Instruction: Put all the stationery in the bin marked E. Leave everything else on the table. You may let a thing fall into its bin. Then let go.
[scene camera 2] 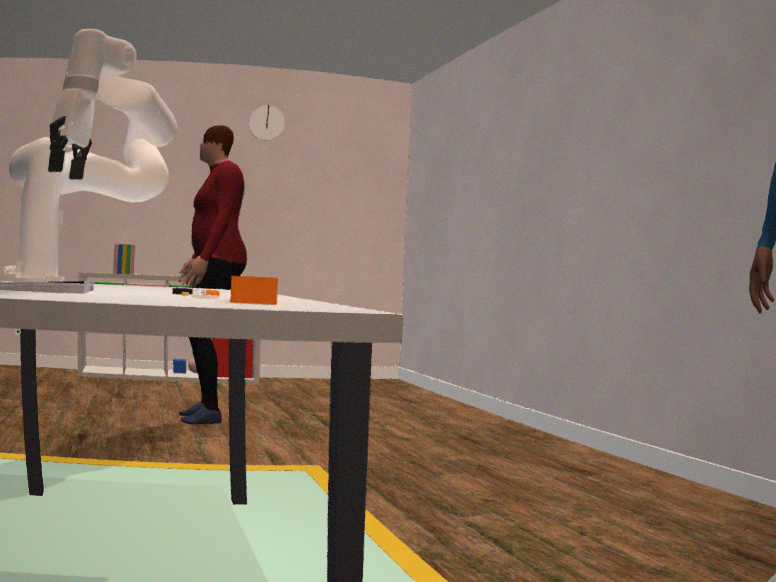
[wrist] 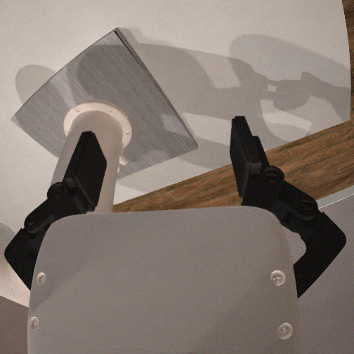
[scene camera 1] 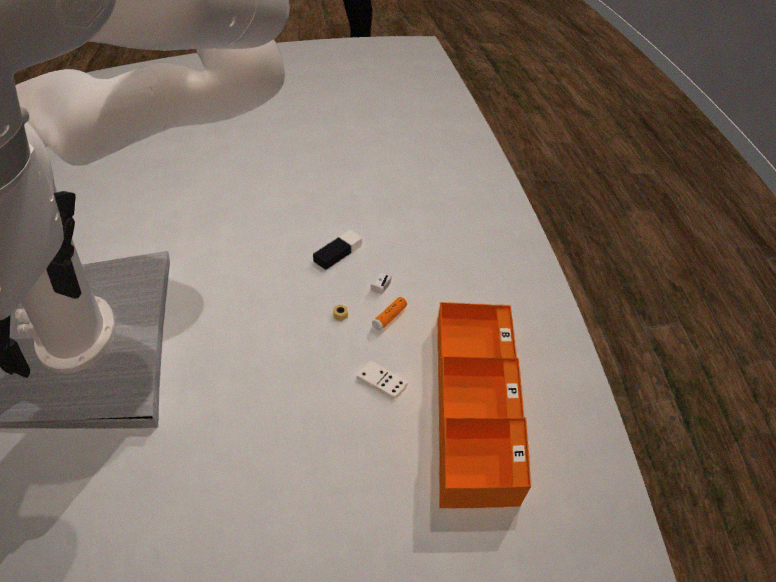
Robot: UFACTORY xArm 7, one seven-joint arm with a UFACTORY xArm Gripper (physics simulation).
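Where they show: gripper, fingertip midpoint: (scene camera 2: 65, 175) (scene camera 1: 43, 330); arm's base at its link origin: (scene camera 2: 38, 281) (scene camera 1: 75, 335).
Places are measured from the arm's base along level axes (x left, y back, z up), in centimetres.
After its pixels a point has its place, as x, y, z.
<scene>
A black and white eraser (scene camera 1: 332, 253) @(14.2, -33.6, -0.3) (scene camera 2: 182, 290) @(13.4, -33.6, -0.8) lies on the table. Near it lie a small white piece with a dark slot (scene camera 1: 380, 283) @(9.0, -39.3, -0.5), like a sharpener, and an orange cylinder (scene camera 1: 391, 312) @(4.1, -40.3, -0.3) (scene camera 2: 212, 293) @(3.9, -40.6, -0.9) with a white end. A small yellow ring-like piece (scene camera 1: 340, 315) @(4.2, -34.5, -0.8) and a white domino (scene camera 1: 382, 379) @(-5.1, -38.8, -0.9) lie nearby. Bin E (scene camera 1: 482, 497) @(-21.6, -47.5, 0.8) is the nearest compartment of the orange three-part box, and no item shows in it. My gripper (scene camera 1: 43, 322) @(-17.2, -8.8, 20.7) (scene camera 2: 66, 167) @(-17.2, -8.8, 20.7) (wrist: 163, 139) is open and empty, high above the grey base plate, far from the items.
Compartments B (scene camera 1: 476, 310) @(3.3, -50.0, 0.6) and P (scene camera 1: 509, 400) @(-10.6, -51.5, 1.9) adjoin E in the same box. The grey base plate (scene camera 1: 134, 382) @(-7.4, -10.6, 0.7) (wrist: 155, 117) carries the arm's base column (scene camera 1: 65, 313) @(-3.6, -2.5, 8.0) (wrist: 102, 155), beside the fingers in the wrist view. A person (scene camera 2: 219, 209) stands behind the table (scene camera 2: 300, 322) @(-43.0, -53.2, -3.3).
</scene>
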